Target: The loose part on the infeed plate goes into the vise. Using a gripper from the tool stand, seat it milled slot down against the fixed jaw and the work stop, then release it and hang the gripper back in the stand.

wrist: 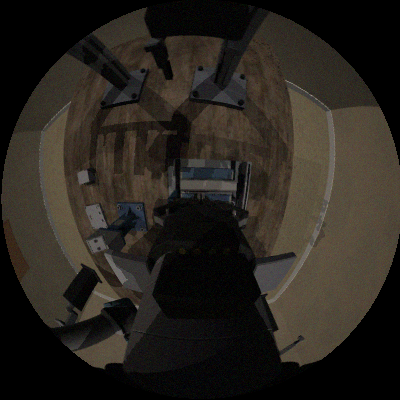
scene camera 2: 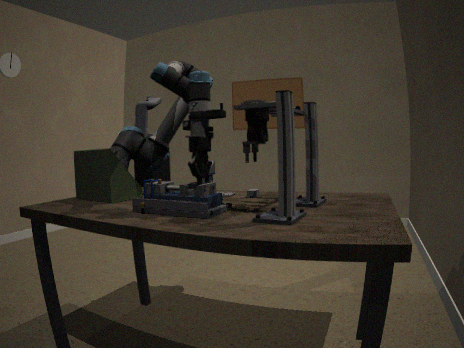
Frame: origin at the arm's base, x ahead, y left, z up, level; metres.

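Seen in the pictures: hand, tool point: point(scene camera 2: 199, 132); arm's base, link origin: point(scene camera 2: 112, 168).
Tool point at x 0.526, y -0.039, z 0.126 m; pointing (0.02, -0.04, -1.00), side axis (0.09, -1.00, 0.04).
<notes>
Offsets run from my tool point to a thing's top centre. "spot": to the spot under its first point.
My gripper point(scene camera 2: 201, 175) point(wrist: 201, 206), the black adaptive one, points down with its fingertips low over the vise @(dz -0.167, dx -0.065, dy -0.032 m) point(scene camera 2: 175, 206) point(wrist: 208, 185). In the wrist view the two finger linkages stand apart, but the gripper body hides the tips and whatever is between them. In the scene view the tips are dark and merge with the jaw area, so I cannot tell if they hold the part. I cannot make out the loose part or its slot. The tool stand point(scene camera 2: 285, 160) point(wrist: 219, 93) has the other gripper point(scene camera 2: 250, 151) hanging in it, two fingers down.
A small grey block @(dz -0.236, dx +0.021, dy +0.358 m) point(scene camera 2: 252, 192) point(wrist: 86, 176) stands on the table. A white plate @(dz -0.258, dx -0.123, dy +0.346 m) point(wrist: 96, 216) and a blue plate @(spot: dz -0.256, dx -0.101, dy +0.147 m) point(wrist: 142, 220) with a dark upright lie beside the vise. A green box point(scene camera 2: 95, 175) stands behind the vise's left end. The stand's posts rise at the right.
</notes>
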